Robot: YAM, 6 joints.
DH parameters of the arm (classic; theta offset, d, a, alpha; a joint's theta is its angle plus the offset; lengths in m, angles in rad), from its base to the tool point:
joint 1: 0 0.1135 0.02 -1.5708
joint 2: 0 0 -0.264 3.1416
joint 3: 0.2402 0 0.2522 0
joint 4: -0.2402 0 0.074 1.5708
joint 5: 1.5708 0 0 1.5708
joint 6: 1.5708 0.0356 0 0
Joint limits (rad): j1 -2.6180..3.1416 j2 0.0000..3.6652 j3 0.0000..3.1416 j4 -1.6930..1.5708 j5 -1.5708..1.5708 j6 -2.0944..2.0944
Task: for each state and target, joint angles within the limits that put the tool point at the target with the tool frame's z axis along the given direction. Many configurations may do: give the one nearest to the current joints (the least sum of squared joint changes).
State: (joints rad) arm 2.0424 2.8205 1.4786 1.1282 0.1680 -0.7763
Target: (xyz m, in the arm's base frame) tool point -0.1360 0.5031 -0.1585 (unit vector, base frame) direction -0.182 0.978 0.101
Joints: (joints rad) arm 1.8406 3.4186 2.1881 1.3321 0.0854 -0.7763
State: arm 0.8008 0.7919 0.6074 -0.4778 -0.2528 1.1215
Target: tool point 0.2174 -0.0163 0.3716 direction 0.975 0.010 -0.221
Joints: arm -0.0909 0.9574 0.9842 -0.2508 -0.0987 1.1215
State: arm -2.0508 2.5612 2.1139 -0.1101 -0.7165 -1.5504
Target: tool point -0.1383 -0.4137 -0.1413 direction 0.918 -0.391 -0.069
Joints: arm -1.9749 3.0585 1.9009 -0.4345 -1.5018 -1.5504
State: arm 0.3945 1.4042 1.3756 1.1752 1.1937 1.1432
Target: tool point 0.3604 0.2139 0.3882 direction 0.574 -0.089 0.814
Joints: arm 0.5683 1.9757 1.4865 1.5684 0.3940 1.1432
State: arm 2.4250 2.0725 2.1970 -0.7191 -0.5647 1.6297
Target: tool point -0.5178 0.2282 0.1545 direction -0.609 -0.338 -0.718
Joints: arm 2.6907 2.7614 2.6533 -0.9535 -0.6058 1.6297
